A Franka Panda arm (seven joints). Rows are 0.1 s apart.
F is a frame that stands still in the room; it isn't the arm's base.
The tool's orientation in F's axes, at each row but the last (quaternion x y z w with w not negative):
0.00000, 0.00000, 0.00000, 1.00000
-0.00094, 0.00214, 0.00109, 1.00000
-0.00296, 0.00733, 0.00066, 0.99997
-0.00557, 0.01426, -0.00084, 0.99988
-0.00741, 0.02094, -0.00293, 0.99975
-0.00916, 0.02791, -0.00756, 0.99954
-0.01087, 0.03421, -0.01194, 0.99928
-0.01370, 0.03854, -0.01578, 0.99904
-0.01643, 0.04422, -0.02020, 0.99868
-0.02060, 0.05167, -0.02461, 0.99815
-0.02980, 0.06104, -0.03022, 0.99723
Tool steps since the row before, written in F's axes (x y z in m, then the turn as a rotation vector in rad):
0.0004, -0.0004, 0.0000, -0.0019, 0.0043, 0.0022
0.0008, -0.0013, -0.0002, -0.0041, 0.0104, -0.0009
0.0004, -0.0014, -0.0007, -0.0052, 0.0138, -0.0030
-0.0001, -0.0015, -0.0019, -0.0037, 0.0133, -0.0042
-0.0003, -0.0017, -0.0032, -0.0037, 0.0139, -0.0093
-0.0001, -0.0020, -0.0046, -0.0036, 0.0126, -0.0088
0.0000, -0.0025, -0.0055, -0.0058, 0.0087, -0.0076
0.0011, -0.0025, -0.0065, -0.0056, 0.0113, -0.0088
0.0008, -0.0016, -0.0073, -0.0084, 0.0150, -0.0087
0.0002, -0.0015, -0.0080, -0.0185, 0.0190, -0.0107
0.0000, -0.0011, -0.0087, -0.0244, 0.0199, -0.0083
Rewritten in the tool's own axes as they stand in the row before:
0.0004, -0.0004, 0.0000, -0.0019, 0.0043, 0.0022
0.0008, -0.0013, -0.0002, -0.0041, 0.0104, -0.0009
0.0004, -0.0014, -0.0007, -0.0051, 0.0138, -0.0030
0.0000, -0.0015, -0.0019, -0.0036, 0.0133, -0.0042
-0.0002, -0.0017, -0.0032, -0.0034, 0.0140, -0.0092
0.0002, -0.0019, -0.0046, -0.0033, 0.0127, -0.0088
0.0004, -0.0024, -0.0055, -0.0055, 0.0087, -0.0078
0.0017, -0.0023, -0.0065, -0.0053, 0.0114, -0.0089
0.0015, -0.0013, -0.0072, -0.0082, 0.0150, -0.0089
0.0011, -0.0011, -0.0080, -0.0183, 0.0186, -0.0118
0.0011, -0.0005, -0.0087, -0.0244, 0.0190, -0.0101

